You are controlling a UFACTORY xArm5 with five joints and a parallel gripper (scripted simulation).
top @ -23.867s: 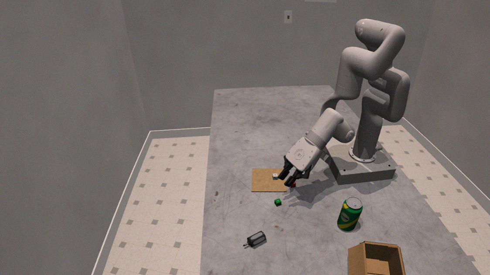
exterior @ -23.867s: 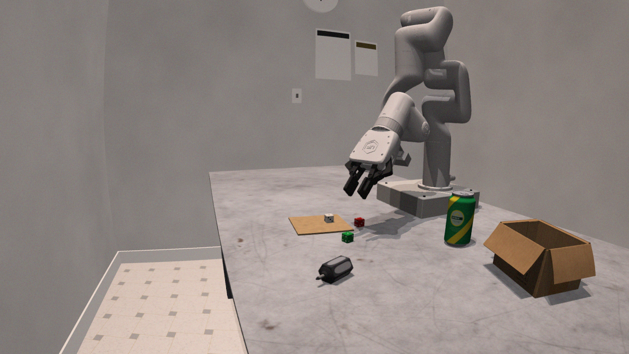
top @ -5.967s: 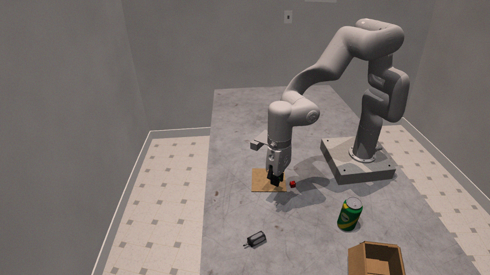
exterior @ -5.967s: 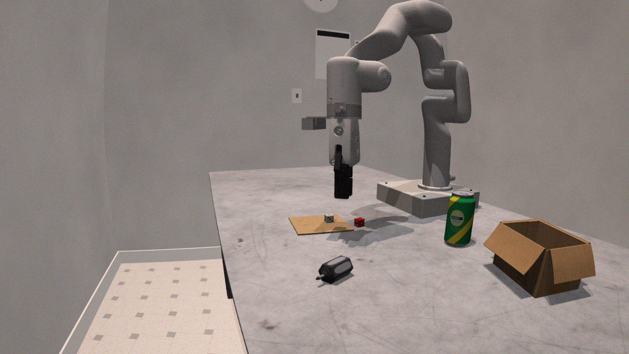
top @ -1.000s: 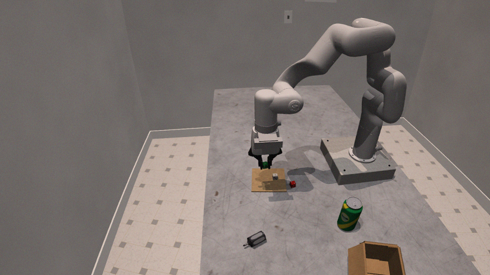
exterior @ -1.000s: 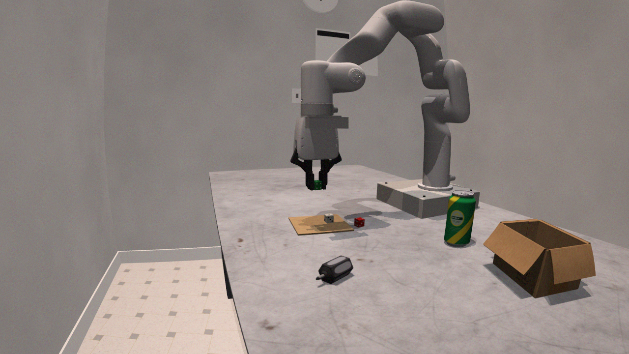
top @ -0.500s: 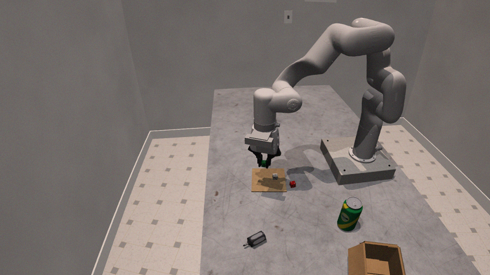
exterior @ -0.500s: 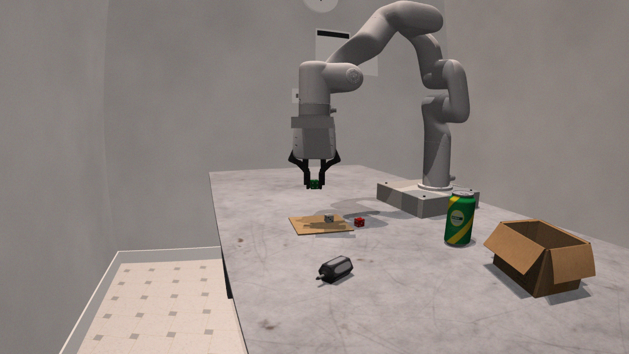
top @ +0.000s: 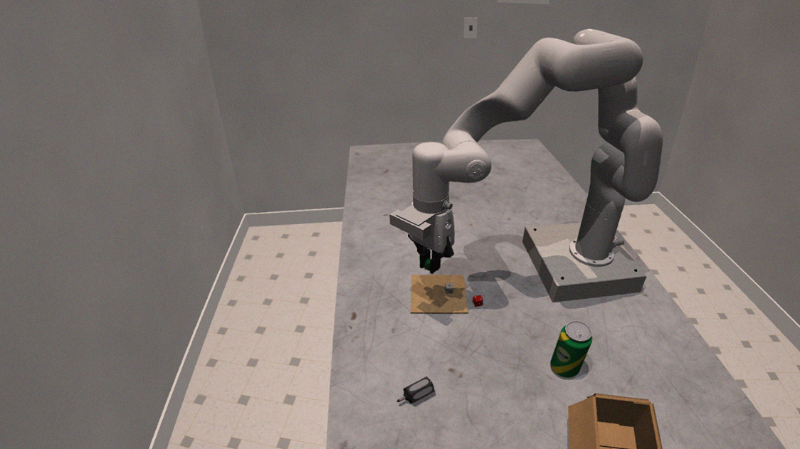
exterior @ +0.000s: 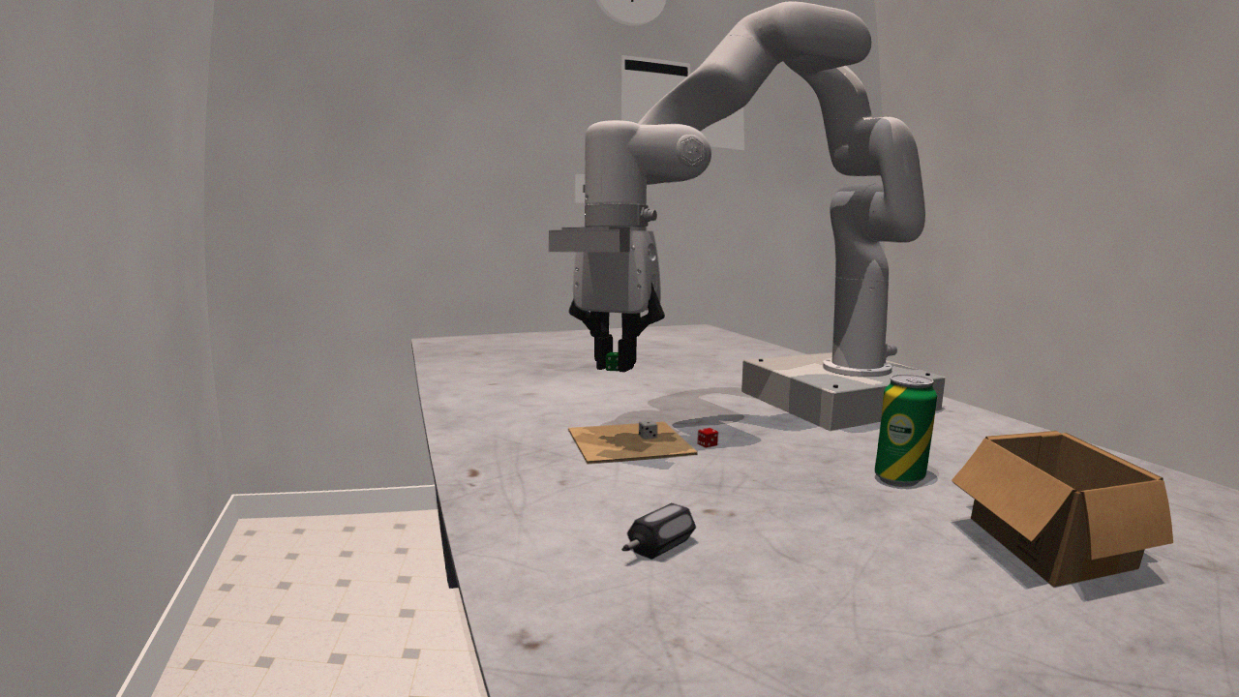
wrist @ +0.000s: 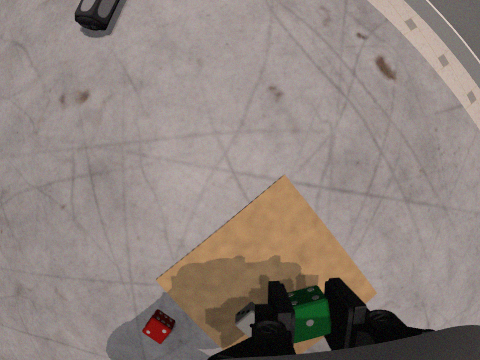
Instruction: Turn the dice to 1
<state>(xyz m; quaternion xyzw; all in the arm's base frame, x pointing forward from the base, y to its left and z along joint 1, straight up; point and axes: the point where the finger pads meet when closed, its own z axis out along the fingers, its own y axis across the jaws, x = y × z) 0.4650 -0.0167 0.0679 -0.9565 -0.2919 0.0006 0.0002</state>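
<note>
Now: the tan mat 3 cm behind my hand, 1 cm to the right of it and 12 cm below it. Also, from my hand: green die (1 cm below); red die (11 cm behind, 5 cm to the left, 12 cm below); white die (6 cm behind, 1 cm to the right, 11 cm below).
</note>
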